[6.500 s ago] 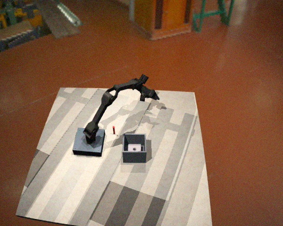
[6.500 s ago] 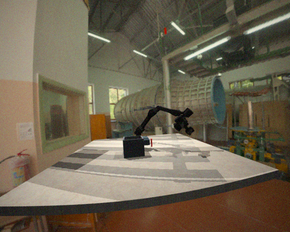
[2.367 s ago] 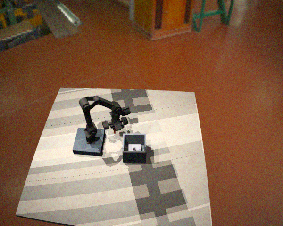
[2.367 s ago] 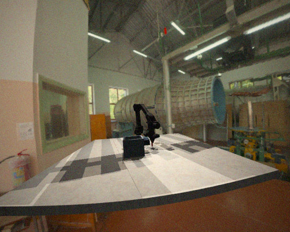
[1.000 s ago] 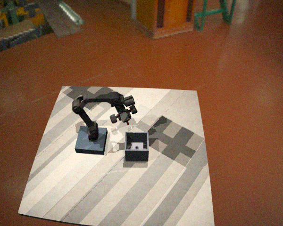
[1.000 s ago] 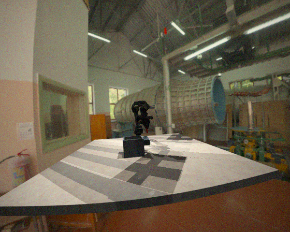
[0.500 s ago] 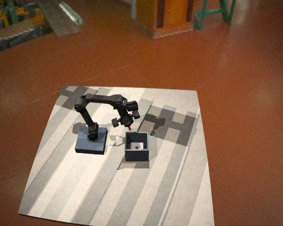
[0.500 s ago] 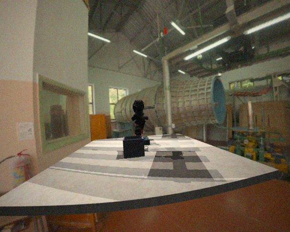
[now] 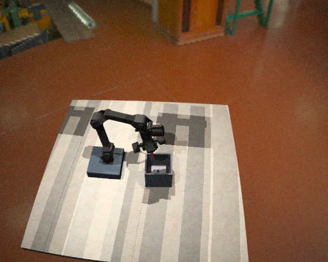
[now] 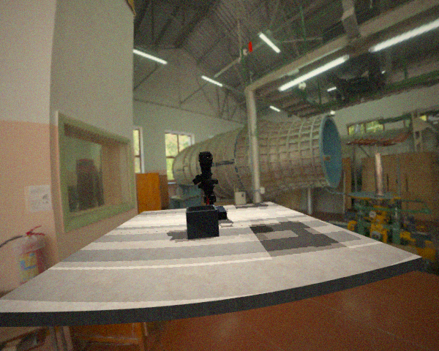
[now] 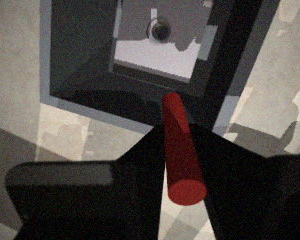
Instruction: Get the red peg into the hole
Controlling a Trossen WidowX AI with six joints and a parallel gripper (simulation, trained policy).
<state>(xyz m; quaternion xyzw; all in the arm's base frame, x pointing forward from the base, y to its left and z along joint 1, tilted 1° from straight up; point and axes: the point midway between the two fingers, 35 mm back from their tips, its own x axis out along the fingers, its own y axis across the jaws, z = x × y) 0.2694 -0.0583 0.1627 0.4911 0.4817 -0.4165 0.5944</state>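
Right now the light plate is 40 mm ahead of my gripper tip, 50 mm to the right of it and 140 mm below it. From my gripper tip the other things lie so: red peg: 10 mm above.
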